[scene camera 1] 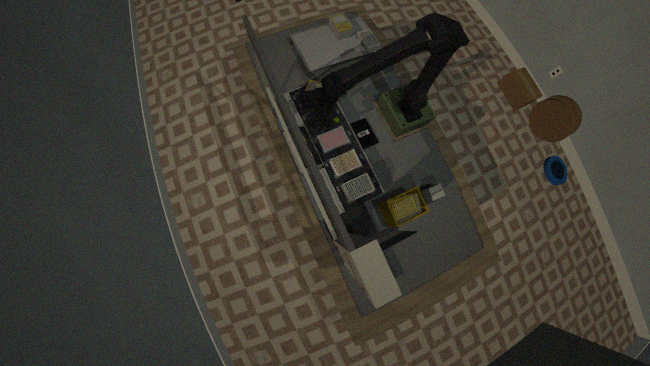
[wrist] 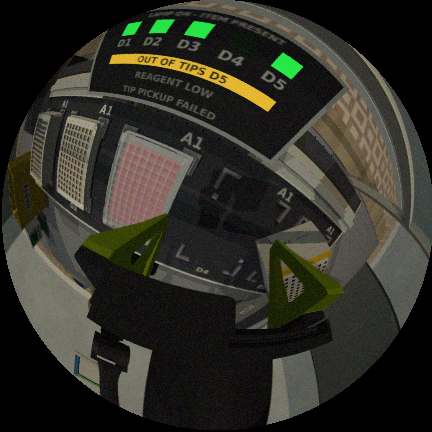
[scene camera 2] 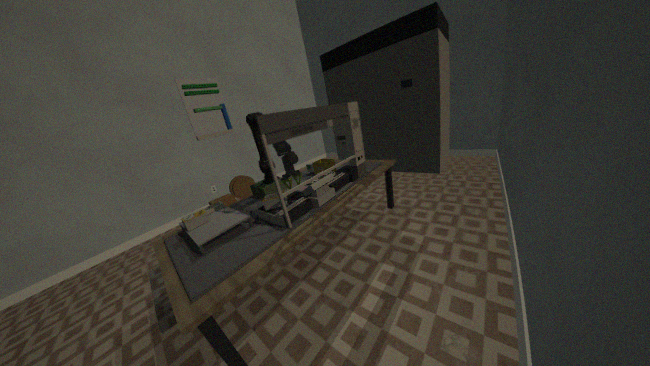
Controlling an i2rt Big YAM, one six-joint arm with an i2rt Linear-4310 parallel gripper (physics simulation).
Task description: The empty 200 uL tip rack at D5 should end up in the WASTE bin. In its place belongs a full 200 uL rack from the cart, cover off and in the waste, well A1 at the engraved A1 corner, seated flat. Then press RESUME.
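Frame: origin at the arm's base, x ahead, y right, z down, level; millimetres.
Seen in the pictures: gripper, fingertip midpoint: (scene camera 1: 319, 119) (wrist: 222, 233); arm's base at its link origin: (scene camera 1: 409, 110) (scene camera 2: 271, 180).
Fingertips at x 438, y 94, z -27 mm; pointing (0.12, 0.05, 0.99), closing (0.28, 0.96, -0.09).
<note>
Offsets run from my fingertips to a thing's middle. "spot": to the spot under its first point.
The 200 uL tip rack with a yellow band and empty holes @(spot: dx +24, dy +120, dz -10 mm) (wrist: 320, 260) (scene camera 1: 313, 85) sits skewed at the D5 end of the deck, partly hidden by a finger in the wrist view and by the arm in scene view 1. My gripper (wrist: 222, 233) (scene camera 2: 293, 180) is open and empty above the deck. In the wrist view its right finger overlaps the rack; contact cannot be told. The yellow waste bin @(dx -189, dy -501, dz +48 mm) (scene camera 1: 423, 201) (wrist: 25, 192) holds a grid-topped thing. A yellow-and-white rack (scene camera 1: 341, 23) (scene camera 2: 197, 220) stands at the pale platform. RESUME cannot be made out.
The status panel @(spot: dx +77, dy -64, dz +7 mm) (wrist: 200, 107) shows green lamps at D1, D2, D3 and D5, and OUT OF TIPS D5 lit. A pink plate @(dx -31, dy -91, dz +50 mm) (scene camera 1: 333, 139) (wrist: 145, 182) and two pale racks @(dx -34, dy -215, dz +50 mm) (scene camera 1: 345, 162) @(dx -37, dy -339, dz +41 mm) (scene camera 1: 358, 187) stand on the deck. A frame beam (scene camera 2: 305, 117) spans above it.
</note>
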